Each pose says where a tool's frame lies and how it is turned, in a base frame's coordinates. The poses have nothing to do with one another.
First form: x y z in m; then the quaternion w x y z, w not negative.
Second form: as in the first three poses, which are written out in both.
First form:
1: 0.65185 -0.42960 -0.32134 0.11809 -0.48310 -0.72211 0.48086
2: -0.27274 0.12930 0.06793 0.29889 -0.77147 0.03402 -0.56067
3: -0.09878 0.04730 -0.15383 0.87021 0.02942 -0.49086 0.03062
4: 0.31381 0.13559 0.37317 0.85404 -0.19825 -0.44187 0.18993
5: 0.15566 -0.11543 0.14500 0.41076 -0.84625 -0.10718 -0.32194
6: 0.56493 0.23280 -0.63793 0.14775 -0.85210 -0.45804 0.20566
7: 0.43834 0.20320 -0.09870 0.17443 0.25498 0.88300 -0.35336
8: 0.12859 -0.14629 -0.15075 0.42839 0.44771 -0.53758 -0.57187
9: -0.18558 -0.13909 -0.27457 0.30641 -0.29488 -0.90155 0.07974
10: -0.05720 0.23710 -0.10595 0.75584 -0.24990 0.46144 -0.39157
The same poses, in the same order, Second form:
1: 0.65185 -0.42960 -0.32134 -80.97 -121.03 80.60
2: -0.27274 0.12930 0.06793 -117.40 5.18 -85.32
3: -0.09878 0.04730 -0.15383 3.53 -58.82 3.67
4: 0.31381 0.13559 0.37317 -23.89 -53.25 22.89
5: 0.15566 -0.11543 0.14500 -122.05 -15.46 -46.43
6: 0.56493 0.23280 -0.63793 -140.44 -75.49 33.90
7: 0.43834 0.20320 -0.09870 41.41 143.40 -57.39
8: 0.12859 -0.14629 -0.15075 64.05 -76.91 -81.81
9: -0.18558 -0.13909 -0.27457 -44.71 -136.68 12.09
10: -0.05720 0.23710 -0.10595 -31.22 57.65 -48.92
